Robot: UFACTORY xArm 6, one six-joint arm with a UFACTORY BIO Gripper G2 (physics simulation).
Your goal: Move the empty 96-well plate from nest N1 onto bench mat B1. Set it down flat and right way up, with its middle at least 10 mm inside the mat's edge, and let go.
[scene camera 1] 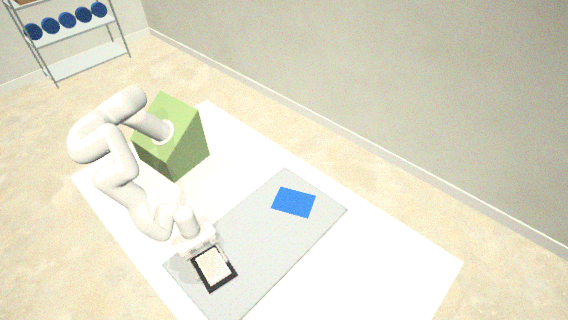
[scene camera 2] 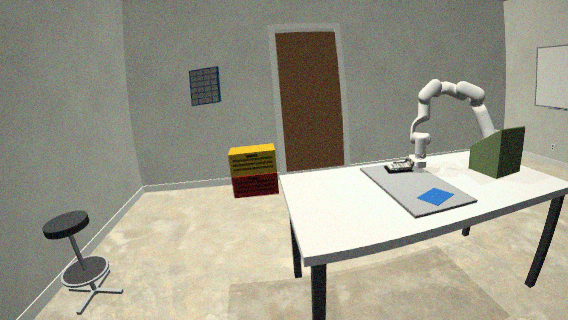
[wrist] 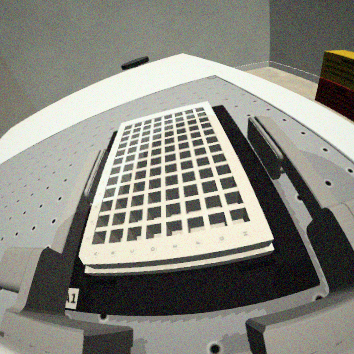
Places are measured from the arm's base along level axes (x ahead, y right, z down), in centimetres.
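Pixels of known places: hand, its tool point: [scene camera 1: 210, 266] [scene camera 2: 398, 165] [wrist: 177, 160]; arm's base, origin of its link: [scene camera 1: 163, 133] [scene camera 2: 490, 138].
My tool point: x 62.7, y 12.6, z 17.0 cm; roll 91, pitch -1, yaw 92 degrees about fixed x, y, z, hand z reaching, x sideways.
For each thing: its top centre in the pictures, then the offset to it from my tool point. Level surfaces: height alone.
- white 96-well plate, centre of its top: [wrist: 162, 153] [scene camera 1: 212, 265] [scene camera 2: 398, 165] dx +0.4, dy -0.8, dz -0.5 cm
- black nest N1, centre of its top: [wrist: 166, 167] [scene camera 1: 213, 266] [scene camera 2: 398, 167] dx +0.3, dy -0.9, dz +0.6 cm
- blue mat B1, height of its surface: dz +1.8 cm
- grey perforated board, height of its surface: dz +2.0 cm
- white table, height of its surface: dz +3.3 cm
The white 96-well plate [scene camera 1: 213, 267] [scene camera 2: 398, 166] [wrist: 170, 170] sits right way up in the black nest N1 [scene camera 1: 220, 286] [wrist: 200, 295], which has an A1 label at its near left corner in the wrist view. My gripper [scene camera 1: 208, 256] [wrist: 180, 161] is open, with one finger on each side of the plate. In the wrist view, the left finger pad is close to the plate's left edge; a wider gap shows between the plate and the right pad. Whether the left pad touches is unclear. The blue mat B1 [scene camera 1: 293, 202] [scene camera 2: 435, 196] lies flat, well away from the nest.
Nest and mat are on a grey perforated board [scene camera 1: 260, 250] [scene camera 2: 400, 192] [wrist: 35, 200] on the white table [scene camera 1: 370, 260] [scene camera 2: 340, 215]. The green block [scene camera 1: 192, 145] [scene camera 2: 500, 155] carries the arm's base. A stool [scene camera 2: 66, 225] and yellow-red crates [scene camera 2: 253, 170] stand on the floor.
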